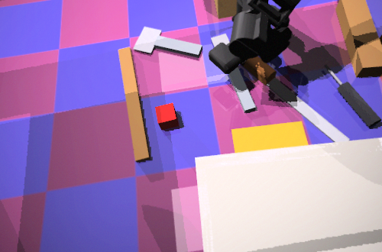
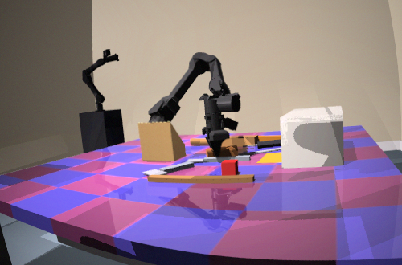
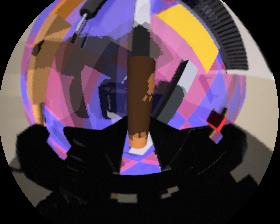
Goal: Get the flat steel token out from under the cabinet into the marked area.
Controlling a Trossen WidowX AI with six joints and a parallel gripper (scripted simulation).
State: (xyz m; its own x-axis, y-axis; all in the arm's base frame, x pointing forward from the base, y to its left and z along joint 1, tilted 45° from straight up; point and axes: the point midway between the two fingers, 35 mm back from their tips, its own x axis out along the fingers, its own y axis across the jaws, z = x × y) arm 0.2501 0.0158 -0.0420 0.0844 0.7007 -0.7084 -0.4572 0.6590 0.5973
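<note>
My gripper tip is now 210 mm to the left of the red cube, 100 mm short of it and 10 mm below it. From my gripper tip the other things lie so: grey t-shaped tool (190 mm to the right, 110 mm behind); grey paddle-ended bar (40 mm to the right, 10 mm behind); black screwdriver (170 mm to the left, 130 mm ahead).
</note>
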